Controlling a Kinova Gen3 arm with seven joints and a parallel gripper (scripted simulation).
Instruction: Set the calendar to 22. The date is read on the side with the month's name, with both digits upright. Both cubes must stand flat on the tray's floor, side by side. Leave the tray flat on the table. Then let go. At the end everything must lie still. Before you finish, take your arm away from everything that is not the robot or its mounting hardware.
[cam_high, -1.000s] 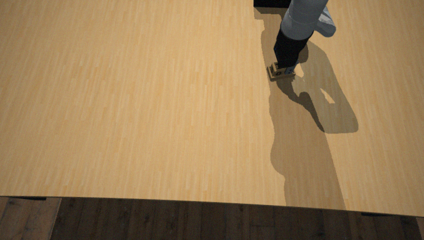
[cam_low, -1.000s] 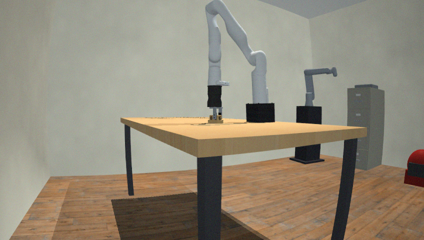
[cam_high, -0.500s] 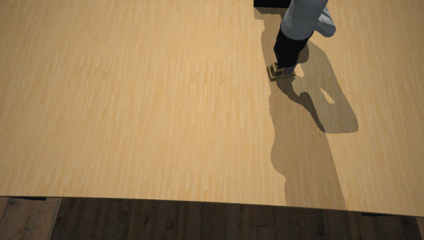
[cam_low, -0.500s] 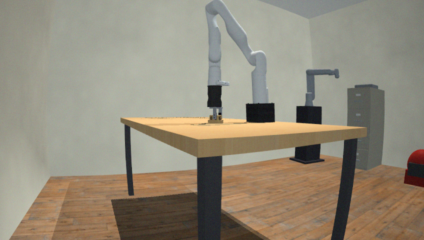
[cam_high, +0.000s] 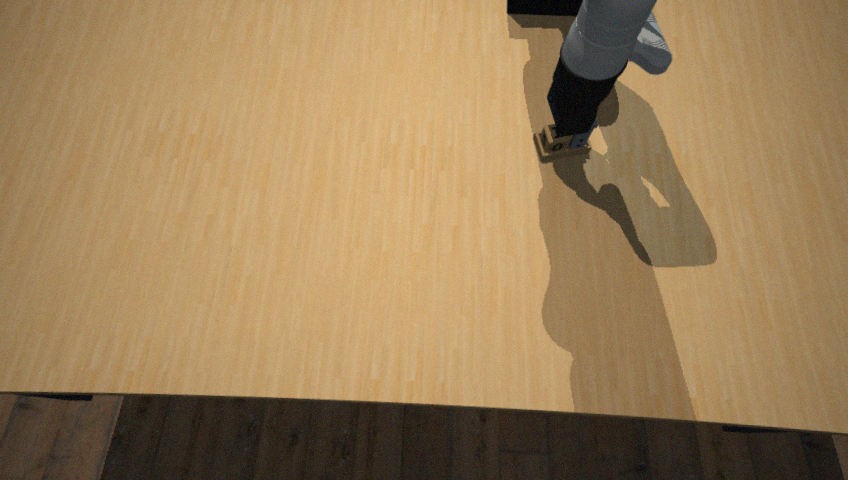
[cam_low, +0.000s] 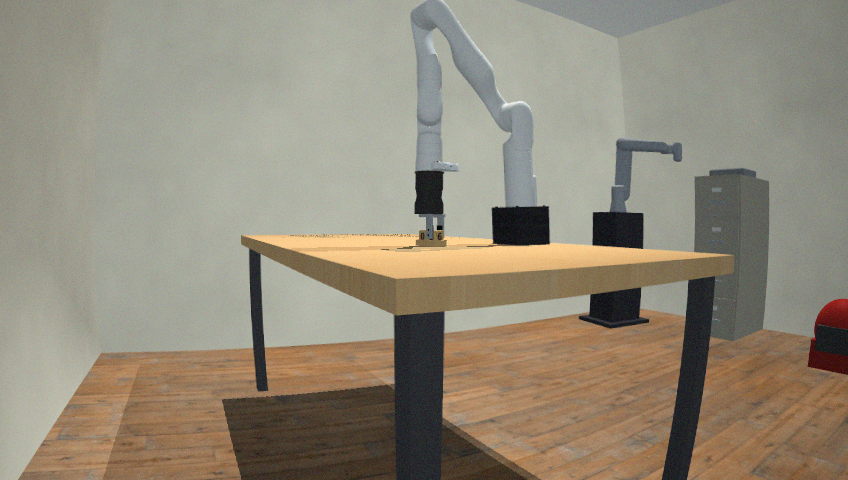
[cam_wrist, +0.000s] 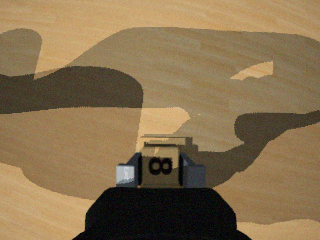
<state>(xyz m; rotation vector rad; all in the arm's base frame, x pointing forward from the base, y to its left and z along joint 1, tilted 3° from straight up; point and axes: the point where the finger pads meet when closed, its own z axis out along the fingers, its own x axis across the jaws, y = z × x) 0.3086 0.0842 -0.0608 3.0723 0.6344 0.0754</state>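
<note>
The wooden number cube lies 1 cm below my hand. The rest, counted from my hand: wooden calendar tray (1 cm ahead, 1 cm to the right, 3 cm below).
</note>
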